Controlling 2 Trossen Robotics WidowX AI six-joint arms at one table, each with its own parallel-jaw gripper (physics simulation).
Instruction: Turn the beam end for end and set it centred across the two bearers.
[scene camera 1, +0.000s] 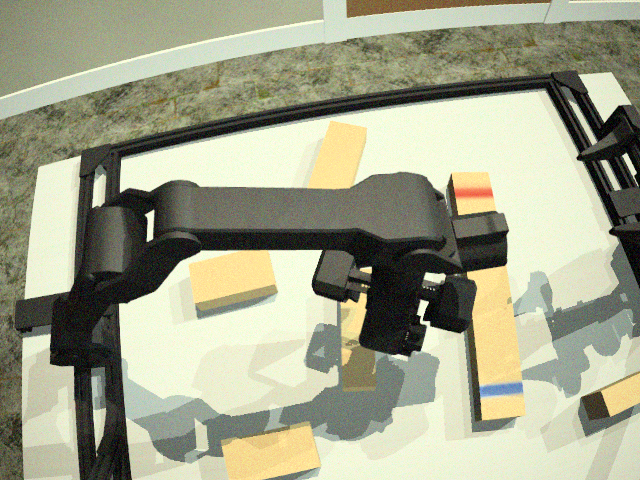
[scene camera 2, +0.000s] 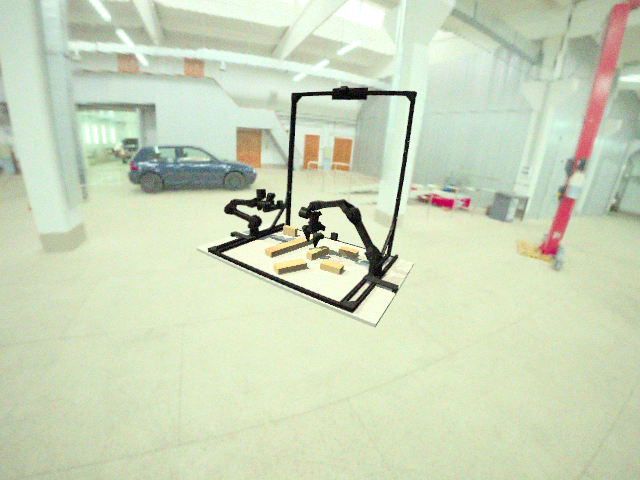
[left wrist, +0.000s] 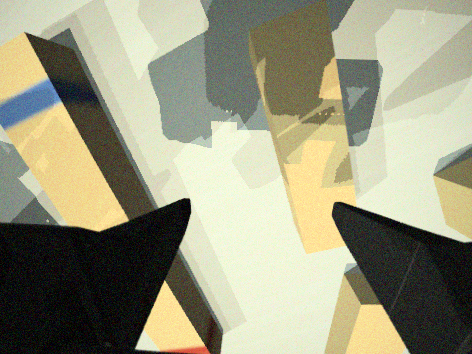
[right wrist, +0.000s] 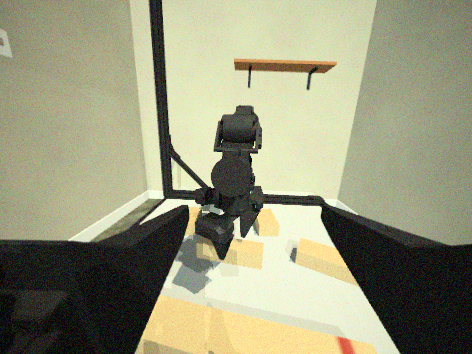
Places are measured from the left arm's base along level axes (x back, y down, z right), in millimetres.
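Pixels of known places: left gripper, fingertip midpoint: (scene camera 2: 311, 244) (left wrist: 261, 206) (right wrist: 233, 247); right gripper, fingertip midpoint: (scene camera 1: 594, 192) (scene camera 2: 283, 207) (right wrist: 254, 211); left arm's base, link origin: (scene camera 1: 94, 347) (scene camera 2: 374, 274); right arm's base, link origin: (scene camera 2: 254, 235).
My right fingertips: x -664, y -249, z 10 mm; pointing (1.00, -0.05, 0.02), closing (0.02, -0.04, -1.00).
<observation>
Ahead of a thing's pixels: the offset from my right fingertips to its middle.
The beam @(dy +249, dx +67, dz +8 mm) (scene camera 1: 493, 330) (scene camera 2: 286, 246) (left wrist: 70, 170) (right wrist: 240, 325) lies flat right of centre in scene camera 1, red band at the back, blue band at the front. The two bearers are not marked apart from the other wooden blocks; two short blocks, one @(dy +249, dx +430, dz -84 mm) (scene camera 1: 232, 279) (scene camera 2: 331, 266) (right wrist: 267, 222) and another @(dy +249, dx +412, dz +178 mm) (scene camera 1: 271, 449) (scene camera 2: 348, 252), lie left of the beam. My left gripper (scene camera 1: 392, 304) (scene camera 2: 311, 241) (left wrist: 261, 206) (right wrist: 233, 247) is open and empty, above the table between the beam and a narrow block @(dy +246, dx +267, dz +28 mm) (scene camera 1: 358, 369) (left wrist: 325, 210). My right gripper (scene camera 1: 596, 194) is open, well right of the beam.
A longer block @(dy +249, dx +247, dz -232 mm) (scene camera 1: 338, 155) (scene camera 2: 290, 266) (right wrist: 322, 260) lies at the back, partly behind my left arm in scene camera 1. Another block @(dy +236, dx -97, dz +216 mm) (scene camera 1: 622, 397) (scene camera 2: 290, 230) lies at the front right. A black frame (scene camera 1: 330, 105) borders the table.
</observation>
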